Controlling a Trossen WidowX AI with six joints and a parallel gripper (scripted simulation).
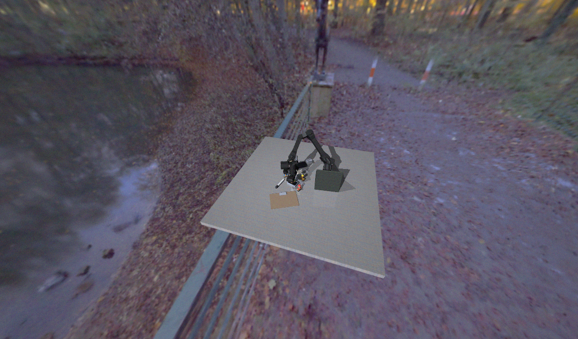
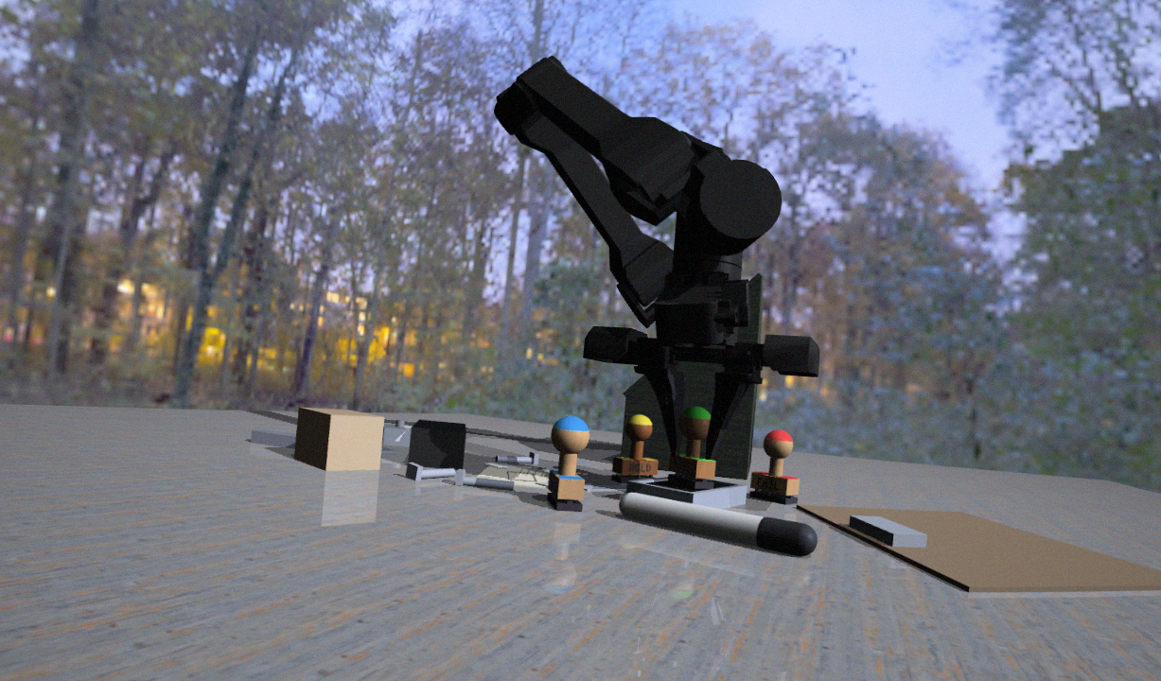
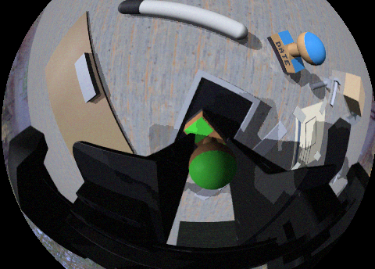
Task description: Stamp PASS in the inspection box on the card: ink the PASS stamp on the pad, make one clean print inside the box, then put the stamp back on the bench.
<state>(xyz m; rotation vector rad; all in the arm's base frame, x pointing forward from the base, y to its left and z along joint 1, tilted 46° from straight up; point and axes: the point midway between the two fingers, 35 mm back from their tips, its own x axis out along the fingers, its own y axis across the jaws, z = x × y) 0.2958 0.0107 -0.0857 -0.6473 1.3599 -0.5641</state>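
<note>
Right now the ink pad is 3 cm below my gripper tip. Also, from my gripper tip: yellow-topped hold stamp: 7 cm to the right, 7 cm behind, 2 cm below; green-topped stamp: right at my gripper tip; red-topped fail stamp: 8 cm behind, 6 cm to the left, 2 cm below.
</note>
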